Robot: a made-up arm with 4 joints.
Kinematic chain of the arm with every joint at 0, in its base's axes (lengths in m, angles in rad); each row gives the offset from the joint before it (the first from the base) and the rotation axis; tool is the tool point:
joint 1: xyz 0 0 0.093 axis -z
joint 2: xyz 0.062 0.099 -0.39 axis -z
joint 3: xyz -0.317 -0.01 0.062 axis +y
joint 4: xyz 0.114 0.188 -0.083 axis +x
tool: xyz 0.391 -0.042 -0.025
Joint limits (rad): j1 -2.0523..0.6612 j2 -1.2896..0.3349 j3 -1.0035..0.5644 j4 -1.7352..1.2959
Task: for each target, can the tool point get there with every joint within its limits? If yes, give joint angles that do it. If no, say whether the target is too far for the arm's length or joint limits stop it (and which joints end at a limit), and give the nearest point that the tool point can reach.
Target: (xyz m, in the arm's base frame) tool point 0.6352 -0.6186 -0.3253
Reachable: no: joint limits stop it (at a limit: joint 1, joint 2) | nearest point 0.3514 -0.0443 -0.2756 | short by 0.643 m
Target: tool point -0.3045 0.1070 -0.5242
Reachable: yes | joints -1.5636 -0.3866 0.3321 0.9705
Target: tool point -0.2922 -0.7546 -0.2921
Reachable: no: joint limits stop it (at a limit: joint 1, joint 2, joint 4) | nearest point -0.2769 -0.2180 -0.2813 | short by 0.537 m
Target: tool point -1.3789 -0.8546 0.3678
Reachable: no: too far | nearest point -0.3192 -0.1296 -0.0130 | short by 1.339 m
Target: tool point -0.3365 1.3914 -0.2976
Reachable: no: too far | nearest point -0.0931 0.3849 -0.2605 | short by 1.036 m
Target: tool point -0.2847 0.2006 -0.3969
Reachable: yes | joints -1.5103 -0.3191 0.0786 0.4076
